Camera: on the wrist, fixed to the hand. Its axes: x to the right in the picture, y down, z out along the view.
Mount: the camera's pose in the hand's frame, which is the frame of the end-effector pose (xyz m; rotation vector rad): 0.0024 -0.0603 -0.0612 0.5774 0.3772 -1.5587
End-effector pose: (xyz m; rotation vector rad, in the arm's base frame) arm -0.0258 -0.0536 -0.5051 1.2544 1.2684 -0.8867
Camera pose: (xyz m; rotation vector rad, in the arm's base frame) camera -0.0954 -0.0034 -0.5101 -0.5277 -2.0737 1.9496
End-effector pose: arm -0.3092 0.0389 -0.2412 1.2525 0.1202 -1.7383
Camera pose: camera -0.3115 0.1042 -0.2971 -1.4338 -0.7471 1.9090
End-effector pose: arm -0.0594 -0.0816 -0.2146 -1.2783 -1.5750 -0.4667
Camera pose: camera -0.0849 -0.1506 -0.1701 0.6491 -1.8837 -0.9849
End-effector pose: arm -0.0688 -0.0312 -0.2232 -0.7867 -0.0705 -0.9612
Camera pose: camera -0.1300 -0.0909 -0.2324 0.1636 -0.6682 -2.3832
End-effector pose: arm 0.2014 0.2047 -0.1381 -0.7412 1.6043 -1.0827
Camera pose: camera 0.1393 0.1956 -0.0793 1.4276 -0.6160 2.7147
